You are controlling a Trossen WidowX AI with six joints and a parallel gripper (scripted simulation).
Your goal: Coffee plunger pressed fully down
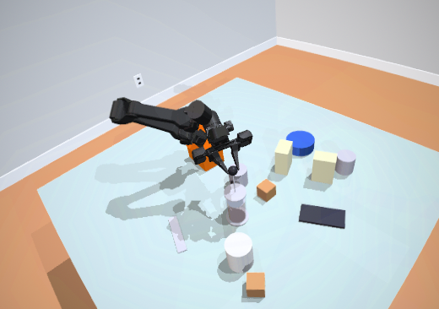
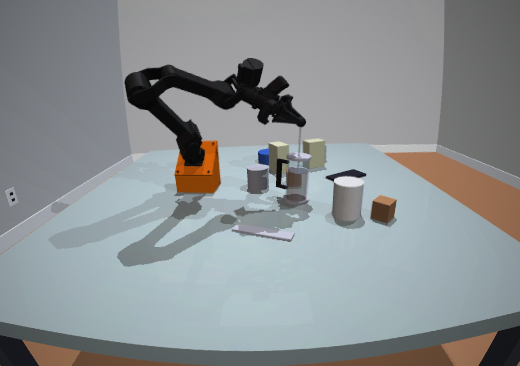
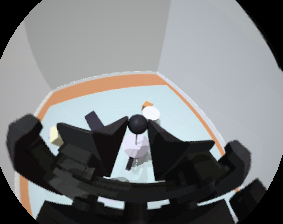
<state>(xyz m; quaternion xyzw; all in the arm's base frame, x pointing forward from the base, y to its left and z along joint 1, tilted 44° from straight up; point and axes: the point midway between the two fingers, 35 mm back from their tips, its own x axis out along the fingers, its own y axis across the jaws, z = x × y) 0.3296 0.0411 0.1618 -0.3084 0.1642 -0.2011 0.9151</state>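
Now: gripper tip 120 mm above the glass coffee press, 30 mm past it and 10 mm to the right of it. The rest, counted from my gripper tip: white cylinder (190 mm below, 120 mm ahead, 90 mm to the right); then dark flat slab (230 mm below, 220 mm to the left, 170 mm ahead); then pale strip (230 mm below, 200 mm to the right, 100 mm behind).
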